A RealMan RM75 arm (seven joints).
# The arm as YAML. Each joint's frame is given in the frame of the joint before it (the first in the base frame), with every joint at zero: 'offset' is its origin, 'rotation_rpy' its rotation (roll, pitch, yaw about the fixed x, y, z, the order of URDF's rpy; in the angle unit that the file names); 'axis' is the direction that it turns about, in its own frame. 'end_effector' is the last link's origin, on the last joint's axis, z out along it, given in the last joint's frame.
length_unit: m
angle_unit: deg
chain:
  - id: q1
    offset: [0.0, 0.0, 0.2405]
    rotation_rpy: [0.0, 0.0, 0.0]
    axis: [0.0, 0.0, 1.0]
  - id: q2
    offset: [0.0, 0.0, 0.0]
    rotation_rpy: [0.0, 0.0, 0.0]
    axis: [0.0, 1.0, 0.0]
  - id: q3
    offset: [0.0, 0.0, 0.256]
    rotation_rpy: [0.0, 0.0, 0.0]
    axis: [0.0, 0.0, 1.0]
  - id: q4
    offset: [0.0, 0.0, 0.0]
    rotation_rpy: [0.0, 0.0, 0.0]
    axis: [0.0, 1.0, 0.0]
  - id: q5
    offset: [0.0, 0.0, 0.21]
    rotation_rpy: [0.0, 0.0, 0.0]
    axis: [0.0, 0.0, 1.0]
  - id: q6
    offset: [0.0, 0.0, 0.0]
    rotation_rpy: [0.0, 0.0, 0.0]
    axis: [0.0, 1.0, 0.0]
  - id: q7
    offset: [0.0, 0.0, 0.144]
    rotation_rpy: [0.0, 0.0, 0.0]
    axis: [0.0, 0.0, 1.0]
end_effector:
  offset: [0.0, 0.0, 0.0]
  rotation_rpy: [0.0, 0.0, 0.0]
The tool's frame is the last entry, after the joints.
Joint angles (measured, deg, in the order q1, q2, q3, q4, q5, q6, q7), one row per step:
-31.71, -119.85, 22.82, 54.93, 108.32, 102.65, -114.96
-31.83, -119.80, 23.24, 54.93, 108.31, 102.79, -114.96
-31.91, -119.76, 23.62, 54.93, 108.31, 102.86, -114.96
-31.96, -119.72, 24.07, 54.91, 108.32, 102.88, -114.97
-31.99, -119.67, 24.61, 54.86, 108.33, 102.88, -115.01
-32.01, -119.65, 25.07, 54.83, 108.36, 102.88, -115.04
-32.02, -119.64, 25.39, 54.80, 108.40, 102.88, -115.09
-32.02, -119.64, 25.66, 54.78, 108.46, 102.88, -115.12
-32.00, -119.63, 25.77, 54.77, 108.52, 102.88, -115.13
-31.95, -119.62, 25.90, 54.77, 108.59, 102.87, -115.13
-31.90, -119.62, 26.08, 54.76, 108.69, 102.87, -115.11
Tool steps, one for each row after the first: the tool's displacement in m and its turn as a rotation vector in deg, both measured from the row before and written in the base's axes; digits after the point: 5 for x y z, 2 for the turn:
0.00154, 0.00028, -0.00082, -0.37, 0.20, -0.43
0.00115, 0.00024, -0.00076, -0.31, 0.20, -0.32
0.00099, 0.00022, -0.00099, -0.35, 0.23, -0.27
0.00094, 0.00017, -0.00124, -0.43, 0.25, -0.25
0.00079, 0.00008, -0.00121, -0.38, 0.22, -0.21
0.00049, 0.00001, -0.00093, -0.30, 0.14, -0.11
0.00034, -0.00005, -0.00086, -0.26, 0.14, -0.08
-0.00007, -0.00010, -0.00035, -0.12, 0.09, 0.00
-0.00023, -0.00019, -0.00039, -0.12, 0.12, 0.02
-0.00017, -0.00025, -0.00067, -0.18, 0.16, -0.01

